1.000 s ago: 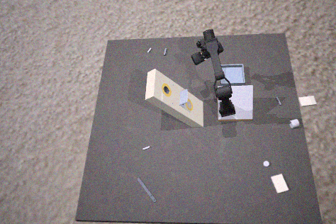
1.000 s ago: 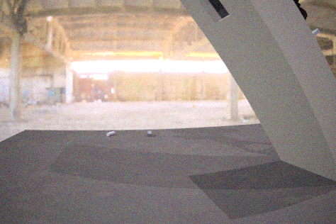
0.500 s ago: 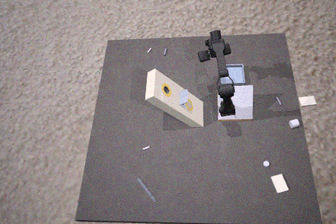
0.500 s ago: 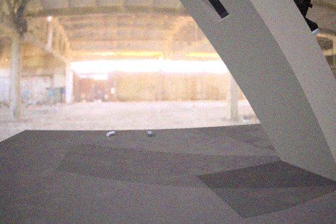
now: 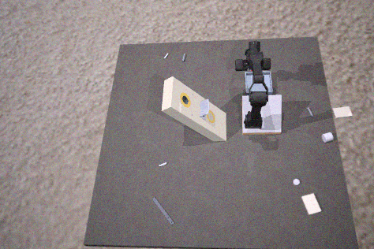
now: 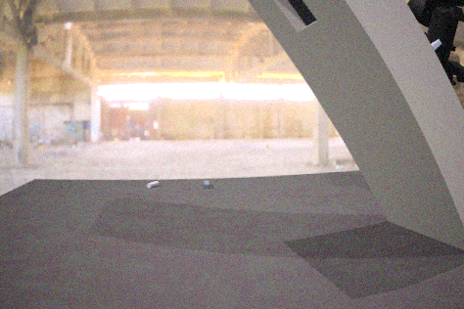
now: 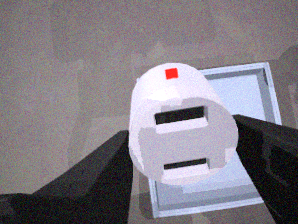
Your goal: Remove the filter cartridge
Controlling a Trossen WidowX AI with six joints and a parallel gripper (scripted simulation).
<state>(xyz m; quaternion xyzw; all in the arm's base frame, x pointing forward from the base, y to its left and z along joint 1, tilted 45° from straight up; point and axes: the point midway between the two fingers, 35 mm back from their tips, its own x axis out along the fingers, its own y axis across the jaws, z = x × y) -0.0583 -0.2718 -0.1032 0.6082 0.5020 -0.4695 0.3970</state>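
My gripper tip is now 16 cm above the glass-walled tray, 5 cm past it and 1 cm to the right of it. The rest, counted from my gripper tip: round filter cartridge (right at my gripper tip).
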